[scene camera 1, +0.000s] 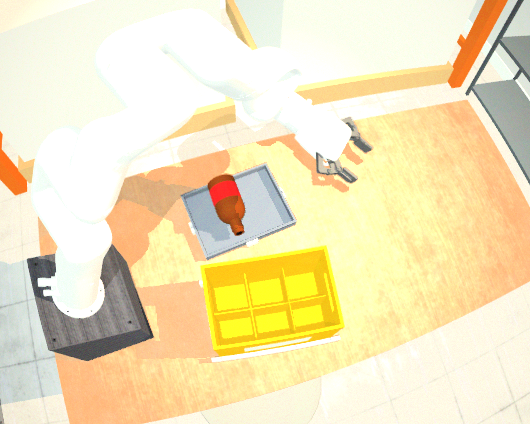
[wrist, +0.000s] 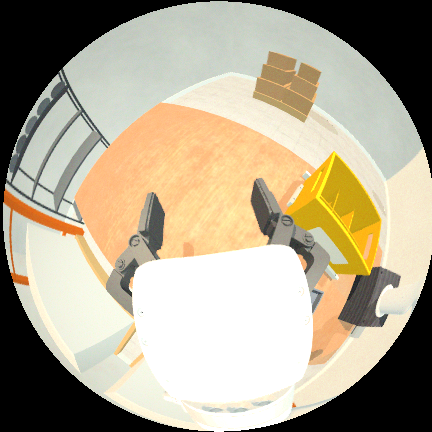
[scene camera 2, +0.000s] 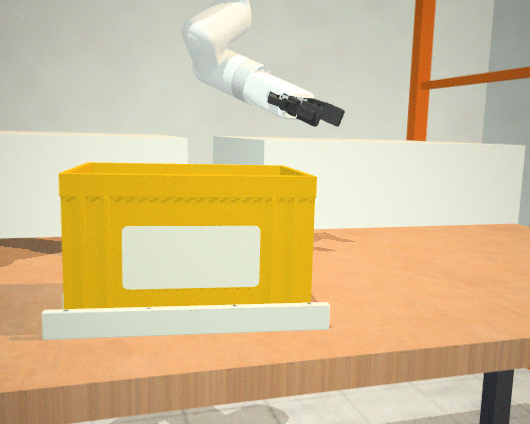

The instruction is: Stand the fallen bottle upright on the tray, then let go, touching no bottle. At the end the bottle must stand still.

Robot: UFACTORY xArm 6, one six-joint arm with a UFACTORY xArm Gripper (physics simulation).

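Places are measured from the arm's base along level axes (x ahead, y left, z up), in metres.
Where they show: gripper, fingertip midpoint: (scene camera 1: pixel 362 165) (wrist: pixel 205 194) (scene camera 2: pixel 331 118); arm's base at its link origin: (scene camera 1: pixel 77 291).
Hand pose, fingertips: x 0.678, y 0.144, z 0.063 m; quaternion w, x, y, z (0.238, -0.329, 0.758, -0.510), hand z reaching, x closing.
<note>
Each offset is from my fingertips to the centre of the thing. "pt": to the spot under its first point.
A brown bottle {dx -0.295, dy +0.059, dz -0.206 m} (scene camera 1: pixel 227 205) with a red label lies on its side on the grey tray {pt dx -0.183, dy +0.073, dz -0.242 m} (scene camera 1: pixel 270 200) in scene camera 1, its neck towards the yellow crate. The bottle does not show in scene camera 2 or in the wrist view, where a sliver of the tray {pt dx -0.381, dy -0.024, dz -0.233 m} (wrist: pixel 316 300) shows beside the gripper body. My gripper (scene camera 1: pixel 361 163) (scene camera 2: pixel 327 118) (wrist: pixel 205 194) is open, with nothing between its fingers. It is raised above the table, to the right of the tray in scene camera 1, well apart from the bottle.
A yellow crate {dx -0.256, dy -0.226, dz -0.160 m} (scene camera 1: pixel 265 265) (scene camera 2: pixel 190 210) (wrist: pixel 325 215) with compartments stands close to the tray, and white strips lie along its foot. The dark robot base block (scene camera 1: pixel 100 335) (wrist: pixel 365 300) is on the left in scene camera 1. An orange post (scene camera 1: pixel 475 45) (scene camera 2: pixel 421 75) rises beyond the table.
</note>
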